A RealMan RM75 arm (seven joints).
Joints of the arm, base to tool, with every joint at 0 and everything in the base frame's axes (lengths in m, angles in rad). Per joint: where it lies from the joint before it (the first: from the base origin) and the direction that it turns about. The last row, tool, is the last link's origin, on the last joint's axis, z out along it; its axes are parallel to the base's.
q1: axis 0 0 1 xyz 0 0 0.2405
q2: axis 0 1 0 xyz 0 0 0
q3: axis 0 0 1 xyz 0 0 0.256
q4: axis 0 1 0 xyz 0 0 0
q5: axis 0 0 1 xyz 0 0 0.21
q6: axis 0 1 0 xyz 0 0 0
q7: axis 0 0 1 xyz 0 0 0.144
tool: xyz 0 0 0
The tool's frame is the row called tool.
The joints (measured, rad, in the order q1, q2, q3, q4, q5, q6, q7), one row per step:
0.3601 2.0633 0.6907 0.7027 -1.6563 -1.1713 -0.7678
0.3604 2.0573 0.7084 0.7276 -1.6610 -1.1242 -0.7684
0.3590 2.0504 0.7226 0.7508 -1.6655 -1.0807 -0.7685
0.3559 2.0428 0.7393 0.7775 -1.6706 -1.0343 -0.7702
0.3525 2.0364 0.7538 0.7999 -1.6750 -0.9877 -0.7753
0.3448 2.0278 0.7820 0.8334 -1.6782 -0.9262 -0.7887
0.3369 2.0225 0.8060 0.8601 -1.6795 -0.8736 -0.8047
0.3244 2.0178 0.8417 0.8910 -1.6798 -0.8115 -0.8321
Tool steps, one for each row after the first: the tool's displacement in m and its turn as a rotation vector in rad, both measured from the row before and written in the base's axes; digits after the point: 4 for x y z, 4 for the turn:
-0.0027 0.0042 -0.0021 -0.0296 0.0211 -0.0020
-0.0020 0.0033 -0.0017 -0.0286 0.0176 -0.0011
-0.0023 0.0032 -0.0014 -0.0291 0.0182 -0.0012
-0.0016 0.0025 -0.0020 -0.0316 0.0117 -0.0028
-0.0015 0.0034 -0.0004 -0.0335 0.0155 -0.0088
-0.0010 0.0022 -0.0008 -0.0294 0.0095 -0.0089
0.0001 0.0024 0.0006 -0.0292 0.0063 -0.0151

